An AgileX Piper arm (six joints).
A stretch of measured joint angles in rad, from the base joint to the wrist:
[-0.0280 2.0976 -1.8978 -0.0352 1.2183 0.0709]
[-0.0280 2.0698 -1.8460 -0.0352 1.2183 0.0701]
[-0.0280 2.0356 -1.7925 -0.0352 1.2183 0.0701]
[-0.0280 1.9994 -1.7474 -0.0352 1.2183 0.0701]
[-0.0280 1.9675 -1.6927 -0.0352 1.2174 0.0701]
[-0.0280 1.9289 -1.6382 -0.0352 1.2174 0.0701]
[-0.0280 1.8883 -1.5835 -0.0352 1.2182 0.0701]
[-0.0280 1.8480 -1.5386 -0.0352 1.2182 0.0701]
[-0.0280 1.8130 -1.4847 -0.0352 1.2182 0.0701]
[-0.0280 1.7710 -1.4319 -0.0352 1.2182 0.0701]
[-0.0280 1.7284 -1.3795 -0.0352 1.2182 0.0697]
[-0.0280 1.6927 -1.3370 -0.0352 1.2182 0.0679]
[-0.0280 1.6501 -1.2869 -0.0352 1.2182 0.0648]
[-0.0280 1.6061 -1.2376 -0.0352 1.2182 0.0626]
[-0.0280 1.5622 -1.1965 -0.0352 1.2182 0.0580]
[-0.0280 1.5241 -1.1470 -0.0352 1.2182 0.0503]
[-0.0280 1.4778 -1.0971 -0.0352 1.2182 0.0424]
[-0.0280 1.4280 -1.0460 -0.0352 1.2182 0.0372]
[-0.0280 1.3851 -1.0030 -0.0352 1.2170 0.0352]
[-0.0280 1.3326 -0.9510 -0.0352 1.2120 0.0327]
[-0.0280 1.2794 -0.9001 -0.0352 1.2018 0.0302]
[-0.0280 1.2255 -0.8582 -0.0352 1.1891 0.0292]
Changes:
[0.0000 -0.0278 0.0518 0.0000 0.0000 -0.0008]
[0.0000 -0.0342 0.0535 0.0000 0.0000 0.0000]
[0.0000 -0.0362 0.0451 0.0000 0.0000 0.0000]
[0.0000 -0.0319 0.0547 0.0000 -0.0009 0.0000]
[0.0000 -0.0386 0.0545 0.0000 0.0000 0.0000]
[0.0000 -0.0406 0.0547 0.0000 0.0008 0.0000]
[0.0000 -0.0403 0.0449 0.0000 0.0000 0.0000]
[0.0000 -0.0350 0.0539 0.0000 0.0000 0.0000]
[0.0000 -0.0420 0.0528 0.0000 0.0000 0.0000]
[0.0000 -0.0426 0.0524 0.0000 0.0000 -0.0004]
[0.0000 -0.0357 0.0425 0.0000 0.0000 -0.0018]
[0.0000 -0.0426 0.0501 0.0000 0.0000 -0.0031]
[0.0000 -0.0440 0.0493 0.0000 0.0000 -0.0022]
[0.0000 -0.0439 0.0411 0.0000 0.0000 -0.0046]
[0.0000 -0.0381 0.0495 0.0000 0.0000 -0.0077]
[0.0000 -0.0463 0.0499 0.0000 0.0000 -0.0079]
[0.0000 -0.0498 0.0511 0.0000 0.0000 -0.0052]
[0.0000 -0.0429 0.0430 0.0000 -0.0012 -0.0020]
[0.0000 -0.0525 0.0520 0.0000 -0.0050 -0.0025]
[0.0000 -0.0532 0.0509 0.0000 -0.0102 -0.0025]
[0.0000 -0.0539 0.0419 0.0000 -0.0127 -0.0010]

